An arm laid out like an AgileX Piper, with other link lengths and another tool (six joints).
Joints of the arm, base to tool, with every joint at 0 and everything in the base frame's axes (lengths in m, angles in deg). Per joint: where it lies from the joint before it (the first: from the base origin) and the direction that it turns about. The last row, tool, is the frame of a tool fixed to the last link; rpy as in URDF.
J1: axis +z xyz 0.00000 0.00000 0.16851
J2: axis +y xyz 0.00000 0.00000 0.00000
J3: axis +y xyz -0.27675 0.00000 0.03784
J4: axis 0.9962 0 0.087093 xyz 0.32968 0.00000 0.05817
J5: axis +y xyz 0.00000 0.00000 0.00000
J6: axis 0.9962 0 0.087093 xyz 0.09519 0.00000 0.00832
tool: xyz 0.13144 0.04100 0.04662 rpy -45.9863 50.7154 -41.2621
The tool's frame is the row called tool.
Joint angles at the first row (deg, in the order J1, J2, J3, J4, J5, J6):
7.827, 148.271, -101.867, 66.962, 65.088, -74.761
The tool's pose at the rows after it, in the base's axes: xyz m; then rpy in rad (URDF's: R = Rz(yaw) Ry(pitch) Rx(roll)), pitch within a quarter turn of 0, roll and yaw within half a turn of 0:
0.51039 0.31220 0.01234 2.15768 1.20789 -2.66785
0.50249 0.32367 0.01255 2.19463 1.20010 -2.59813
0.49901 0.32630 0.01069 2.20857 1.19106 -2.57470
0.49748 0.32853 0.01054 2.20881 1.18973 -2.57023
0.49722 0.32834 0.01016 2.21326 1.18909 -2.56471
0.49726 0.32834 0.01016 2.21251 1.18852 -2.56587
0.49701 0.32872 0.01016 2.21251 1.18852 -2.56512
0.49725 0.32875 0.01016 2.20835 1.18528 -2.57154
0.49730 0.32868 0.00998 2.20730 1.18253 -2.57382
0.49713 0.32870 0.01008 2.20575 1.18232 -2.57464
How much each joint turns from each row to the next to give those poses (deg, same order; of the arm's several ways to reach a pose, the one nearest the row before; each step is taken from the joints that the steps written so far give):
2.042, -0.001, -2.826, -1.885, 0.217, 1.685
1.422, 0.001, -0.735, -1.435, 0.337, 0.936
0.403, -0.001, 0.002, -0.659, 0.062, 0.437
0.264, 0.000, 0.001, -0.047, -0.001, 0.085
0.000, 0.001, -0.003, -0.130, 0.002, 0.002
-0.001, -0.001, 0.002, 0.000, -0.001, 0.044
0.044, 0.000, 0.001, 0.001, -0.001, 0.000
0.000, 0.001, -0.002, -0.001, 0.001, 0.254
0.000, -0.001, 0.002, -0.060, -0.001, 0.191
0.000, 0.001, -0.003, 0.000, 0.051, 0.001

